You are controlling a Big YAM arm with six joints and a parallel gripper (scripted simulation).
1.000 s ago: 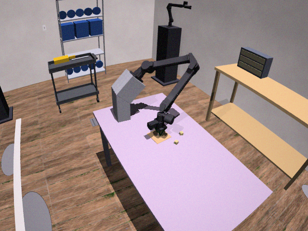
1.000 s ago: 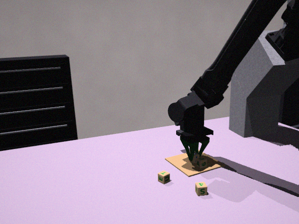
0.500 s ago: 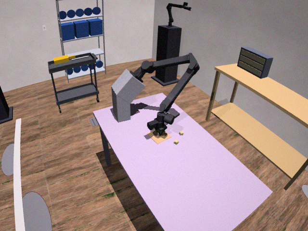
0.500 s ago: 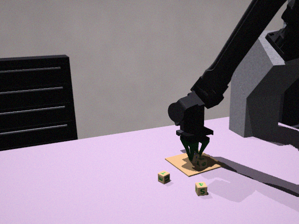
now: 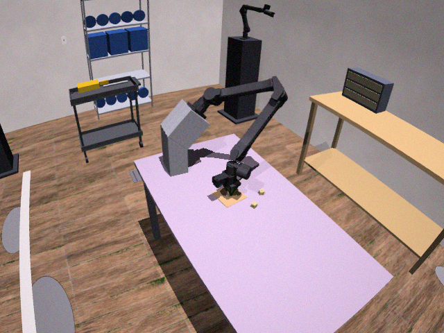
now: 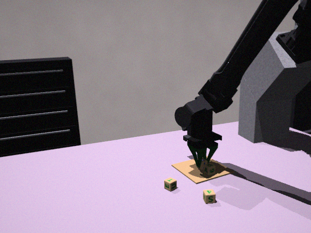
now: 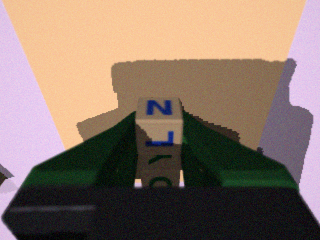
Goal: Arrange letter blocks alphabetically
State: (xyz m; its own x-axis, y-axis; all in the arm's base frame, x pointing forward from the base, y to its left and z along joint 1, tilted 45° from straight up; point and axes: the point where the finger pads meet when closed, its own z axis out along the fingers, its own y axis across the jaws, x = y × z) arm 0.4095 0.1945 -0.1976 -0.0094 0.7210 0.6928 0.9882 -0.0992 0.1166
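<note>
My gripper is now right at the L block. Round my hand: T block: 14 cm ahead, 6 cm to the left, 1 cm below; then D block: 4 cm to the left; then tan mat: 2 cm below.
</note>
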